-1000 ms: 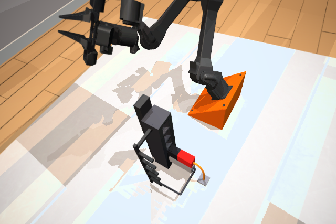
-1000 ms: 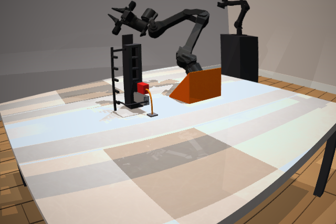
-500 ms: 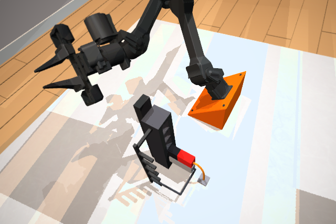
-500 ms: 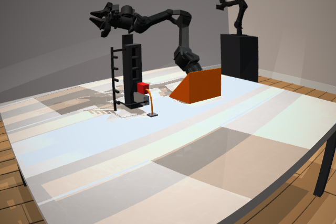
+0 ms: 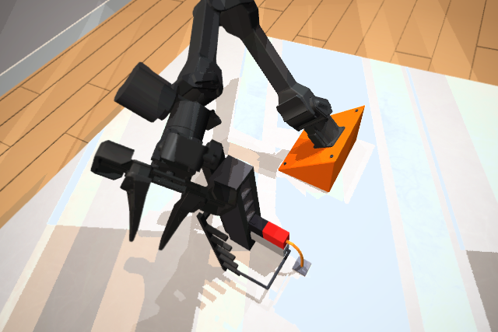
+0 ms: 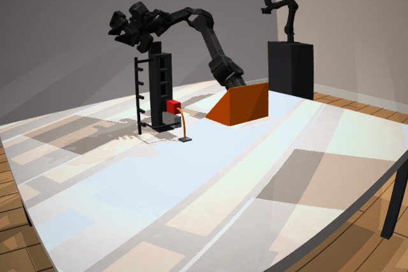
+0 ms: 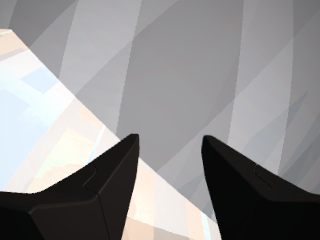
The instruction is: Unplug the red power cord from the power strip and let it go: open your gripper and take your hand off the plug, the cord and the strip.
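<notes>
Right now my gripper tip is 230 mm above the red plug, 170 mm past it and 40 mm to the right of it. Round my gripper tip: grey anchor plate: 330 mm below, 180 mm behind, 120 mm to the left.
</notes>
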